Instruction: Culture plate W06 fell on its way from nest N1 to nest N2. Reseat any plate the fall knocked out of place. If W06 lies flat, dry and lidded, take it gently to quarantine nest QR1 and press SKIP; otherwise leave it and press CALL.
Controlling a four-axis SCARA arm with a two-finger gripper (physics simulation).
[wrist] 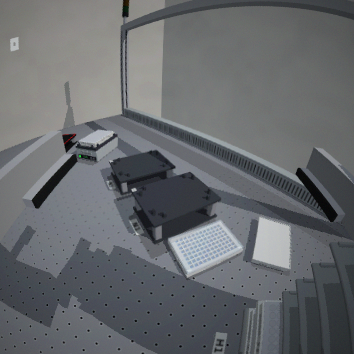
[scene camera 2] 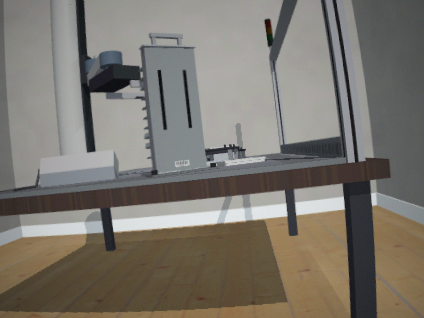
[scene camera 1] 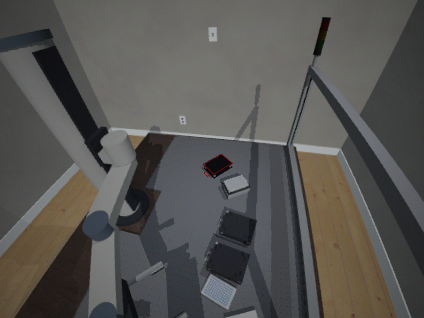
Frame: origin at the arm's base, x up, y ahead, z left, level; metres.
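Where they show: gripper, fingertip midpoint: [wrist: 191, 148] [scene camera 1: 173, 286]; arm's base at its link origin: [scene camera 1: 129, 206].
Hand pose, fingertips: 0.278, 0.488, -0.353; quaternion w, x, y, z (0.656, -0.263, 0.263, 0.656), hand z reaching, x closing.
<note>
Each offset is from my fingertips to the top centre of the thing, as dx, dy, dz. "spot": to the spot under its first point.
A white plate with open bluish wells @[-0.249, +0.126, +0.047] [scene camera 1: 218, 291] [wrist: 206, 247] lies flat on the table beside the nearer of two dark raised nests @[spot: -0.208, +0.140, +0.160] [scene camera 1: 226, 261] [wrist: 176, 197]; no lid covers its wells. A blank white rectangular slab @[-0.251, +0.240, -0.055] [scene camera 1: 242, 315] [scene camera 2: 245, 161] [wrist: 272, 243] lies flat and apart to its right in the wrist view; I cannot tell whether it is a lid or read any label. The other dark nest @[-0.210, +0.171, +0.341] [scene camera 1: 236, 227] [wrist: 142, 167] is behind, with no plate visible on top. My gripper [scene camera 1: 172, 290] [wrist: 191, 148] is wide open and empty, high above the table. SKIP and CALL cannot be made out.
A red-edged black nest @[-0.220, -0.012, +0.759] [scene camera 1: 218, 164] [wrist: 70, 141] and a white-topped device [scene camera 1: 235, 185] [wrist: 97, 145] stand farther back. A tall grey plate hotel [scene camera 2: 175, 110] [wrist: 320, 300] stands close to the gripper. A sloped white box @[-0.182, -0.224, -0.170] [scene camera 2: 77, 172], frame rail [scene camera 1: 300, 225] and signal tower [scene camera 1: 321, 37] [scene camera 2: 269, 32] also show.
</note>
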